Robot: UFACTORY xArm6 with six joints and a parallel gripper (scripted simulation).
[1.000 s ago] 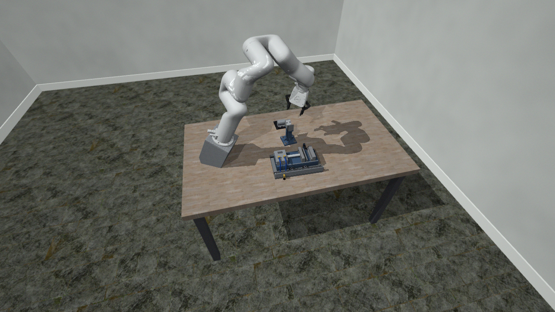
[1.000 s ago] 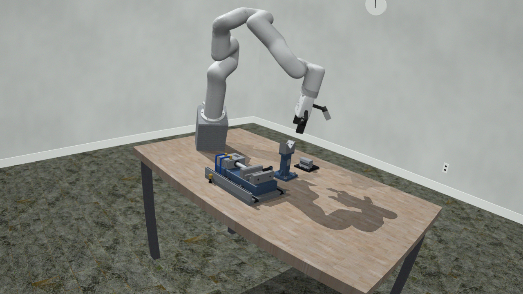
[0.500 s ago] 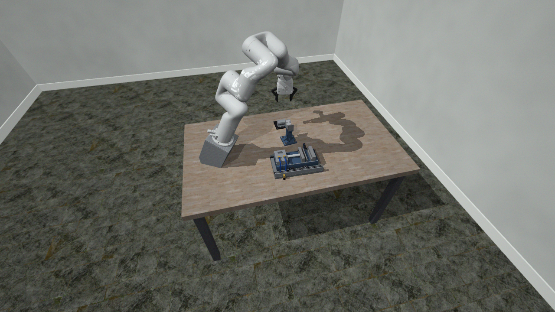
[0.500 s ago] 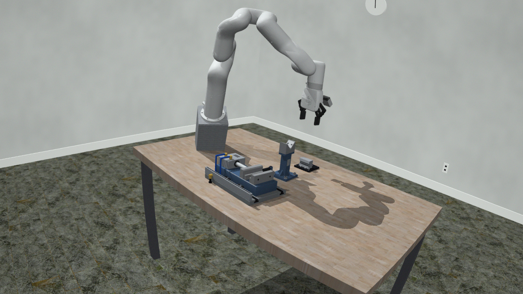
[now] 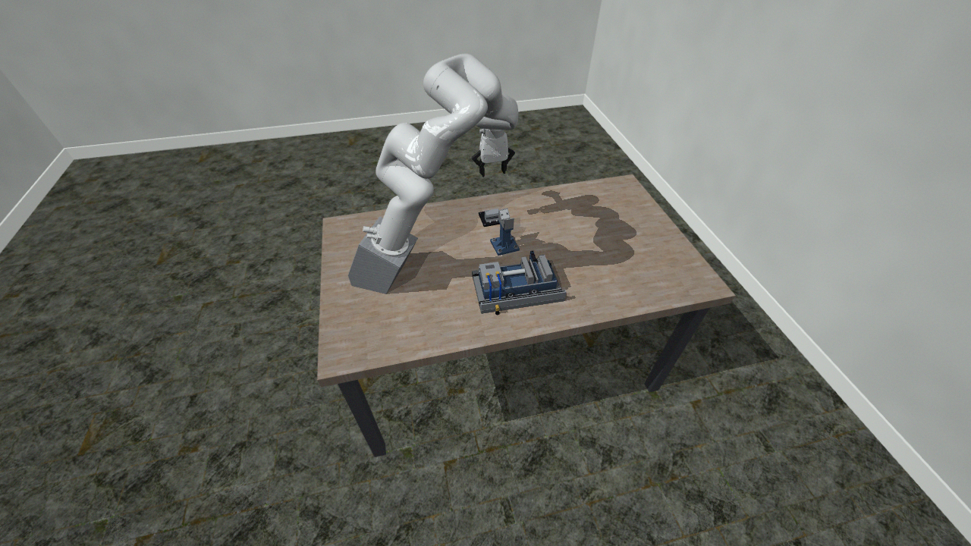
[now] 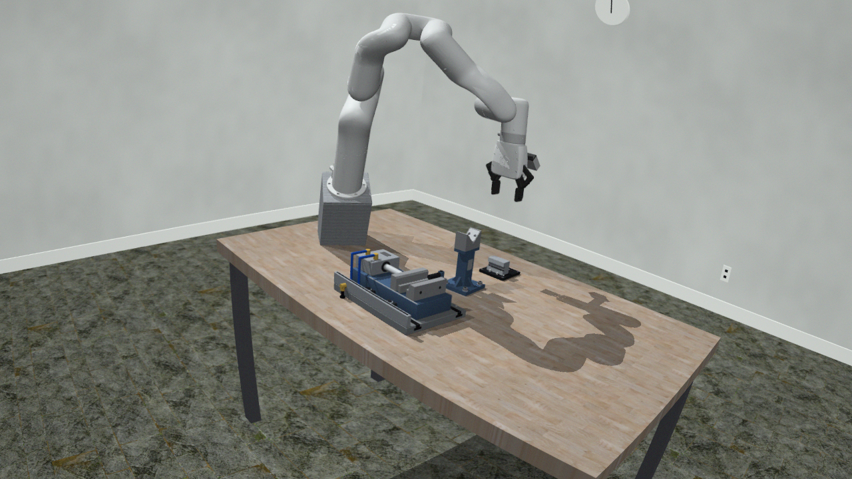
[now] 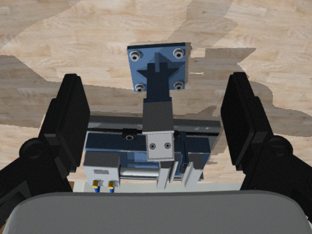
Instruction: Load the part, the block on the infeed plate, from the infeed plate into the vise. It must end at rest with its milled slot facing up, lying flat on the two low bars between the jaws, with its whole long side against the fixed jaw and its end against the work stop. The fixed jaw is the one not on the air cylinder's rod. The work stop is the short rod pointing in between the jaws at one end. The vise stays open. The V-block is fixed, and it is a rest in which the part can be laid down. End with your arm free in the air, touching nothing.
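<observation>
Right now the grey block is 220 mm below my hand. From my hand the other things lie so: dark work stop rod 70 mm ahead, 340 mm to the right, 160 mm below; blue v-block stand 10 mm ahead, 160 mm to the right, 190 mm below; black infeed plate 10 mm to the left, 240 mm below.
</observation>
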